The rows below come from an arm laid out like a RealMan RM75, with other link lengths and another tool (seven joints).
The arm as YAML. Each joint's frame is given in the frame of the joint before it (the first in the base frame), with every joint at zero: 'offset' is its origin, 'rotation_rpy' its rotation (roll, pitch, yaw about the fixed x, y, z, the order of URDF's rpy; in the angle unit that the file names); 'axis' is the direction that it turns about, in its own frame. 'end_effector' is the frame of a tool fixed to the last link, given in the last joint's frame.
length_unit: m
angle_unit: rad
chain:
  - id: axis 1
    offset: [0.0, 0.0, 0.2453]
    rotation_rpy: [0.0, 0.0, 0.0]
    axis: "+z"
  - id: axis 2
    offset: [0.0, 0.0, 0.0]
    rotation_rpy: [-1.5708, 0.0, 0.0]
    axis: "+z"
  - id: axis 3
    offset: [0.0, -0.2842, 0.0]
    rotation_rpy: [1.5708, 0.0, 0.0]
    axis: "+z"
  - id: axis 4
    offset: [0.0, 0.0, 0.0]
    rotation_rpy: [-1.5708, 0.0, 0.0]
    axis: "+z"
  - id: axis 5
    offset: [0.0, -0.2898, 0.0]
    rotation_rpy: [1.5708, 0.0, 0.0]
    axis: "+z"
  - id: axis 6
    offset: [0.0, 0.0, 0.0]
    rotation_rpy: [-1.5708, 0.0, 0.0]
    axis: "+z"
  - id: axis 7
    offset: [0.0, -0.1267, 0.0]
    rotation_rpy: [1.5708, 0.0, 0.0]
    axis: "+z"
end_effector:
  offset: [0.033, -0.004, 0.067]
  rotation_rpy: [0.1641, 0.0, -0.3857]
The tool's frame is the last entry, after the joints.
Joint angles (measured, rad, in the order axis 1, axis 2, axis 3, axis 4, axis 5, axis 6, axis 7), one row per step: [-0.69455 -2.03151 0.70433 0.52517 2.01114 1.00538 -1.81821]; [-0.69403 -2.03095 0.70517 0.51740 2.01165 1.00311 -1.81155]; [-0.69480 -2.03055 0.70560 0.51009 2.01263 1.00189 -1.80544]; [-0.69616 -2.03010 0.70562 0.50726 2.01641 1.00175 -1.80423]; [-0.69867 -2.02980 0.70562 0.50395 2.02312 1.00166 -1.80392]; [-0.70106 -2.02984 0.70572 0.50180 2.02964 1.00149 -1.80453]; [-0.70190 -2.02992 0.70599 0.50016 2.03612 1.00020 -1.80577]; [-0.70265 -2.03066 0.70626 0.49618 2.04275 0.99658 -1.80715]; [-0.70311 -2.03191 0.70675 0.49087 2.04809 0.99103 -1.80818]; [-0.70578 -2.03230 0.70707 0.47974 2.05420 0.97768 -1.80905]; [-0.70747 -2.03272 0.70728 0.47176 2.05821 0.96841 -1.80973]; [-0.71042 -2.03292 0.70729 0.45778 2.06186 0.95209 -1.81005]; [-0.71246 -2.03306 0.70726 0.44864 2.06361 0.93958 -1.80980]
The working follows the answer.
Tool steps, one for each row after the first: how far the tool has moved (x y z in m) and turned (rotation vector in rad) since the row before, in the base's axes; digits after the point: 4 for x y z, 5 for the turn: [-0.0018 -0.0013 -0.0023 -0.00373 0.00359 0.00068]; [-0.0009 -0.0010 -0.0023 -0.00430 0.00296 -0.00083]; [-0.0002 -0.0002 -0.0010 -0.00351 0.00327 -0.00079]; [0.0001 -0.0002 -0.0016 -0.00558 0.00485 -0.00117]; [0.0003 -0.0001 -0.0014 -0.00496 0.00441 -0.00102]; [-0.0006 -0.0003 -0.0012 -0.00394 0.00481 0.00116]; [-0.0013 -0.0007 -0.0021 -0.00439 0.00457 0.00377]; [-0.0016 -0.0008 -0.0026 -0.00369 0.00388 0.00538]; [-0.0026 -0.0002 -0.0033 -0.00181 0.00685 0.00988]; [-0.0019 -0.0003 -0.0024 -0.00143 0.00436 0.00717]; [-0.0031 -0.0003 -0.0035 -0.00008 0.00570 0.01227]; [-0.0021 0.0001 -0.0021 0.00162 0.00450 0.00837]
Tool pose at each row, in the base's axes (x y z in m, rotation vector in rad; rounded; the steps above come from the unrounded poses): [-0.3133 0.5572 -0.0200 -1.89364 -1.59626 -0.54014]; [-0.3151 0.5559 -0.0222 -1.89571 -1.59663 -0.53354]; [-0.3160 0.5550 -0.0245 -1.89955 -1.59639 -0.52782]; [-0.3162 0.5547 -0.0256 -1.90276 -1.59555 -0.52231]; [-0.3161 0.5545 -0.0271 -1.90778 -1.59449 -0.51387]; [-0.3158 0.5545 -0.0285 -1.91221 -1.59349 -0.50625]; [-0.3165 0.5541 -0.0297 -1.91391 -1.59359 -0.49802]; [-0.3177 0.5535 -0.0318 -1.91363 -1.59636 -0.48864]; [-0.3194 0.5527 -0.0344 -1.91141 -1.60061 -0.47978]; [-0.3220 0.5524 -0.0377 -1.90364 -1.60591 -0.46735]; [-0.3239 0.5521 -0.0401 -1.89810 -1.61017 -0.45887]; [-0.3270 0.5518 -0.0436 -1.88693 -1.61730 -0.44787]; [-0.3291 0.5519 -0.0457 -1.87802 -1.62087 -0.44098]

